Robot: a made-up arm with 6 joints. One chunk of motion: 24 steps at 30 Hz.
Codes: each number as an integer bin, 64 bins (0 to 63) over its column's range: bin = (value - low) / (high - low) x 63, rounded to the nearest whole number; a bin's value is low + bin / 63 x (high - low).
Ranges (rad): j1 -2.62..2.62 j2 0..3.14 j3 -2.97..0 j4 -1.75..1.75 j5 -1.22..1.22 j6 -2.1..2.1
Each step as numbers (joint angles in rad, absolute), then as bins.
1 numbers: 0.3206 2.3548 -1.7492 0.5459 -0.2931 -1.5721
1 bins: 35 47 26 41 24 8
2 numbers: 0.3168 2.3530 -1.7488 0.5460 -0.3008 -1.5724
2 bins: 35 47 26 41 24 8
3 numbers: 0.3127 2.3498 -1.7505 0.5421 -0.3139 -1.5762
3 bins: 35 47 26 41 23 8
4 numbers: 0.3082 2.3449 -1.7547 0.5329 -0.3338 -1.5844
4 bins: 35 47 26 41 23 8
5 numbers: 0.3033 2.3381 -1.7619 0.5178 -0.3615 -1.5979
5 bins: 35 47 26 41 22 8
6 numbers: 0.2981 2.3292 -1.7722 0.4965 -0.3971 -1.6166
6 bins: 35 47 25 40 21 7
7 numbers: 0.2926 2.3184 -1.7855 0.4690 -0.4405 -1.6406
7 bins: 35 47 25 40 20 7
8 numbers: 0.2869 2.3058 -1.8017 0.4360 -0.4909 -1.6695
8 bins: 35 46 25 39 19 6
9 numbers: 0.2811 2.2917 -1.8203 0.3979 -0.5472 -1.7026
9 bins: 35 46 24 39 17 6
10 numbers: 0.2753 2.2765 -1.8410 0.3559 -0.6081 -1.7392
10 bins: 35 46 24 38 16 5
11 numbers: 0.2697 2.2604 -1.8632 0.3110 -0.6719 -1.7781
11 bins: 35 45 23 37 14 5
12 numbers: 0.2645 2.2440 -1.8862 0.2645 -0.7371 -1.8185
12 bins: 35 45 23 36 12 4
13 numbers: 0.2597 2.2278 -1.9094 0.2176 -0.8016 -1.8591
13 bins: 35 45 22 35 11 4
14 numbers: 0.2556 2.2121 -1.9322 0.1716 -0.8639 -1.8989
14 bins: 35 44 22 35 9 3
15 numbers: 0.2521 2.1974 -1.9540 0.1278 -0.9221 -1.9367
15 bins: 35 44 22 34 8 2
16 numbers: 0.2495 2.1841 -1.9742 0.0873 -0.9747 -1.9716
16 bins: 34 44 21 33 6 2
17 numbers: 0.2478 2.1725 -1.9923 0.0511 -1.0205 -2.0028
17 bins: 34 44 21 32 5 1
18 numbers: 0.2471 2.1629 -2.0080 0.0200 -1.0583 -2.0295
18 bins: 34 43 20 32 4 1
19 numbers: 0.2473 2.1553 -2.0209 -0.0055 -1.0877 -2.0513
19 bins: 34 43 20 31 3 1
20 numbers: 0.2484 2.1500 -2.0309 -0.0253 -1.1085 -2.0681
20 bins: 34 43 20 31 3 0
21 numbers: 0.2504 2.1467 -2.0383 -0.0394 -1.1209 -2.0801
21 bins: 35 43 20 31 3 0
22 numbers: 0.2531 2.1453 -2.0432 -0.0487 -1.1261 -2.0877
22 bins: 35 43 20 31 2 0
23 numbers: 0.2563 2.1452 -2.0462 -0.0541 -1.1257 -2.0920
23 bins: 35 43 20 31 2 0
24 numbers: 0.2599 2.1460 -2.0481 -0.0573 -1.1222 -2.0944
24 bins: 35 43 20 30 3 0
